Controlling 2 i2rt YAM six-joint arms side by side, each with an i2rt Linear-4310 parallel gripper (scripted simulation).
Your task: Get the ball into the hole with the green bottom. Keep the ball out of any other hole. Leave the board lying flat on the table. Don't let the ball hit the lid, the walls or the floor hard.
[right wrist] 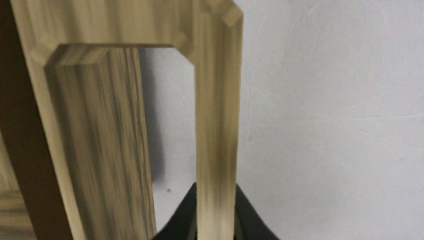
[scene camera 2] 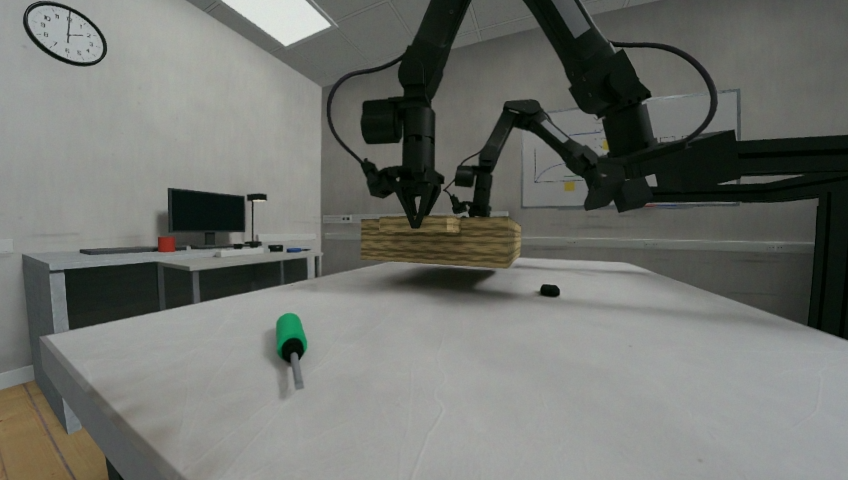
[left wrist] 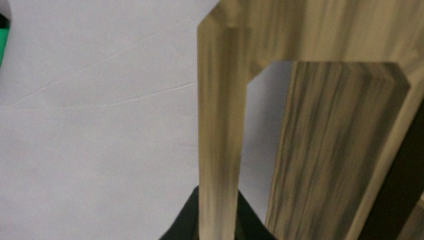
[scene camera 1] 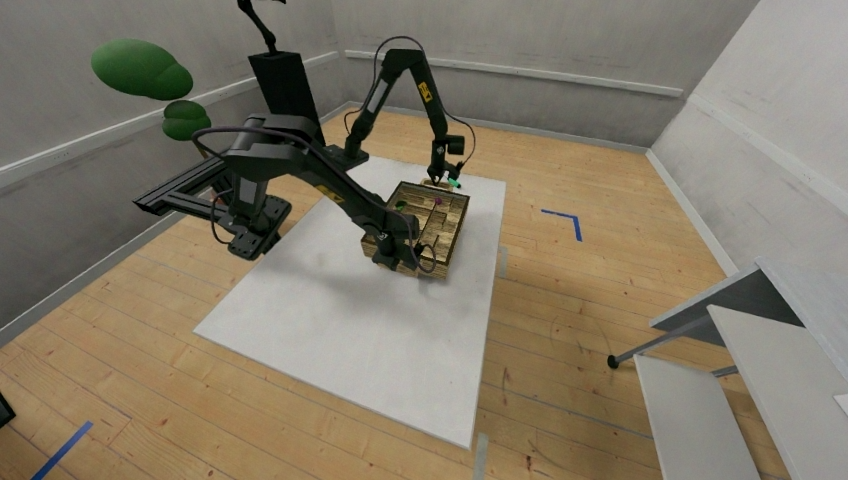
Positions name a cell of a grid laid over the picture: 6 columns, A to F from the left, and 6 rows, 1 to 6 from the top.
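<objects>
A wooden maze board is visible in scene camera 1 (D3) and scene camera 2 (D4), as well as in the left wrist view (E4) and the right wrist view (B4).
</objects>
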